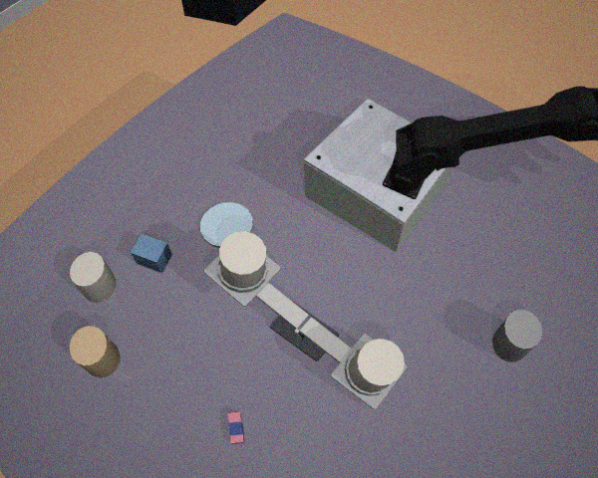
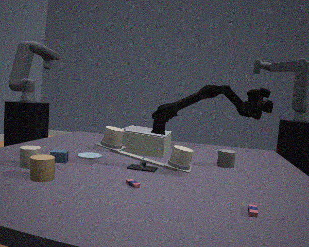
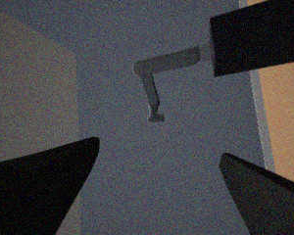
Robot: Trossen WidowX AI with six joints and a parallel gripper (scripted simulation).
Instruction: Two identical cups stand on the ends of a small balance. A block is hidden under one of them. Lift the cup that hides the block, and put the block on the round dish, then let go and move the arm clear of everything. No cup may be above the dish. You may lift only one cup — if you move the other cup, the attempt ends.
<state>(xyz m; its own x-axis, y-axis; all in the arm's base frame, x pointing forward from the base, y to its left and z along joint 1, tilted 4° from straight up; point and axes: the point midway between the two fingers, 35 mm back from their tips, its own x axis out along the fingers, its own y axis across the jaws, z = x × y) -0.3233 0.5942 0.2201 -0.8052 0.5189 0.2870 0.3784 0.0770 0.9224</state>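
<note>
The pale-green block lies 67 cm ahead of my gripper tip, 54 cm to the right of it and 26 cm below it. From my gripper tip the other things lie so: blue block (98 cm to the right, 65 cm ahead, 28 cm below); then pale blue round dish (90 cm to the right, 52 cm ahead, 30 cm below); then grey cylinder (49 cm ahead, 34 cm to the right, 26 cm below).
</note>
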